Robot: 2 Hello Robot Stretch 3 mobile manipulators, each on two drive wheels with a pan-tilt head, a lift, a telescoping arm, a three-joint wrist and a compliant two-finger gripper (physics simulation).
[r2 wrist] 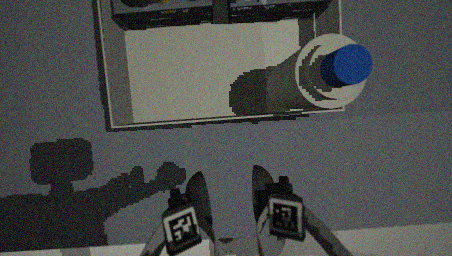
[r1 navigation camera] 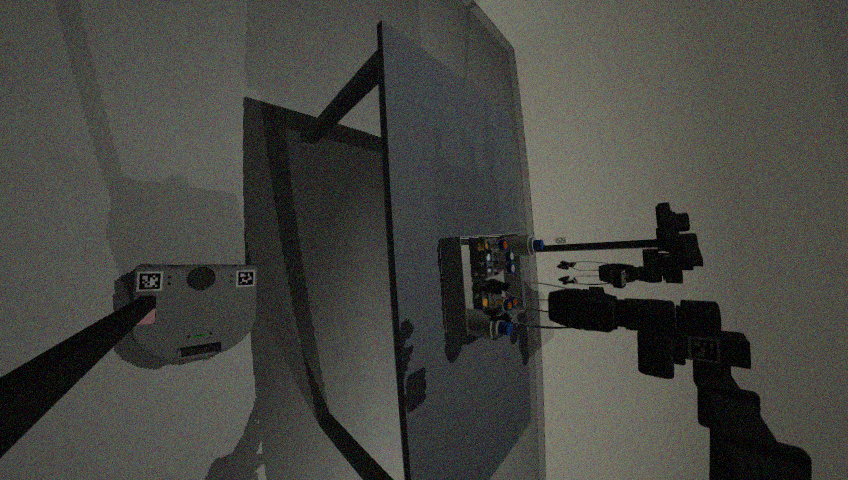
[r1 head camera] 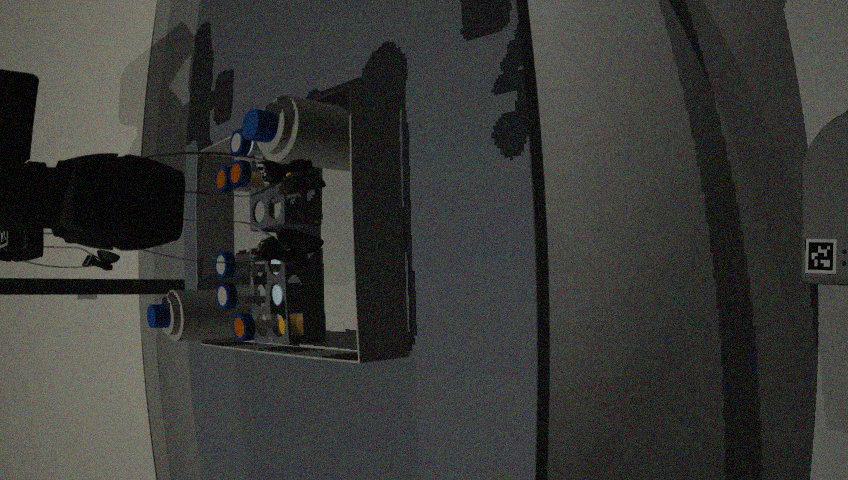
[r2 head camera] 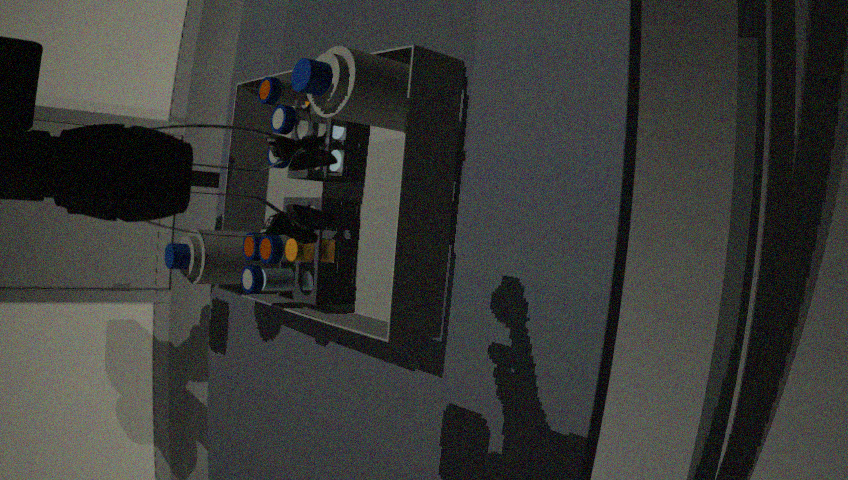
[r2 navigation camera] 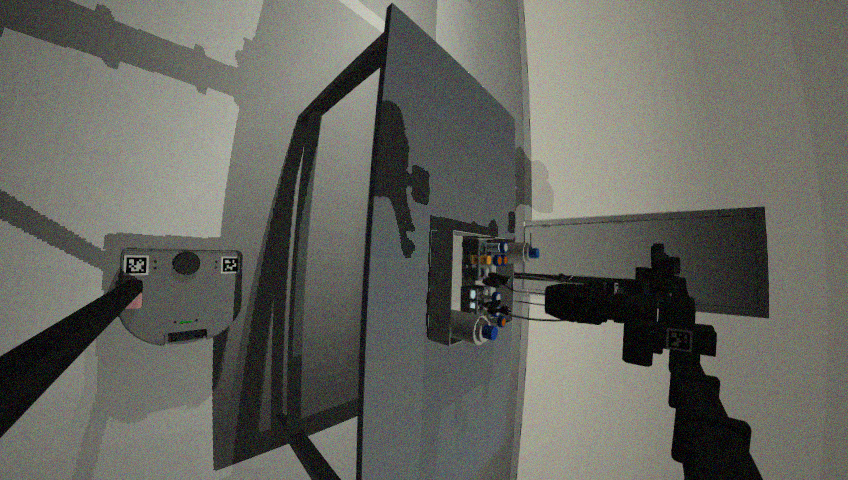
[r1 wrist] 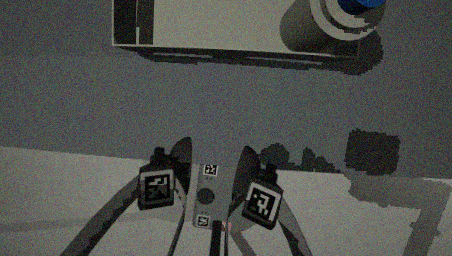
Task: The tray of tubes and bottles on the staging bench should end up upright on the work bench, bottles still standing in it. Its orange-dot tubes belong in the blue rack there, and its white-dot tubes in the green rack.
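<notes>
The grey tray (r1 head camera: 380,237) (r1 wrist: 145,20) (r2 head camera: 431,178) (r2 wrist: 115,75) stands upright on the bench top (r1 head camera: 476,333) (r2 head camera: 547,208). A bottle (r1 head camera: 321,133) (r2 wrist: 295,80) and another blue-capped bottle (r1 head camera: 157,315) stand in opposite corners. Orange-dot tubes (r1 head camera: 241,327) (r2 head camera: 270,248) and white-dot tubes (r1 head camera: 224,295) (r2 head camera: 252,278) stand in dark holders inside. The r1 gripper (r1 head camera: 305,210) (r1 wrist: 215,161) is open and empty, above the bench outside the tray's wall. The r2 gripper (r2 head camera: 312,187) (r2 wrist: 229,182) is open and empty, outside the opposite wall. The blue and green racks do not show.
The r1 base (r1 navigation camera: 196,315) and r2 base (r2 navigation camera: 184,297) stand on the floor beside the bench. A dark post (r1 head camera: 89,286) shows beyond the tray in the r1 head view. A dark panel (r2 navigation camera: 726,261) shows beyond the bench in the r2 navigation view. Arm shadows cross the bench.
</notes>
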